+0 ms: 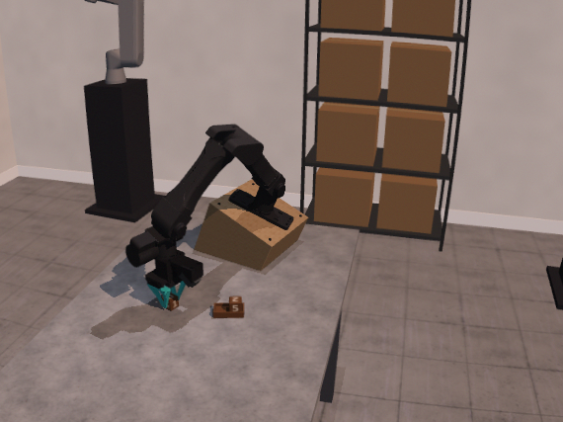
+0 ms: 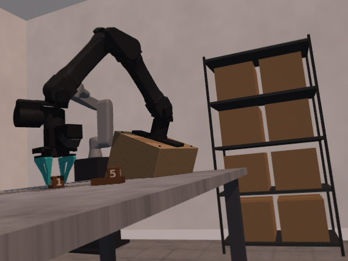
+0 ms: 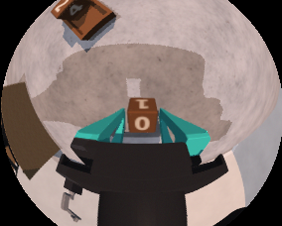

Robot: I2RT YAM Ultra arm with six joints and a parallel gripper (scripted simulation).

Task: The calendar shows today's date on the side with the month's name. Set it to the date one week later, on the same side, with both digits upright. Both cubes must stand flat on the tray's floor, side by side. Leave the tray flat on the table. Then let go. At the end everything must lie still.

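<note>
My gripper is now right at the brown cube. Round my hand: brown calendar tray (150 mm to the left, 30 mm behind, 10 mm below).
</note>
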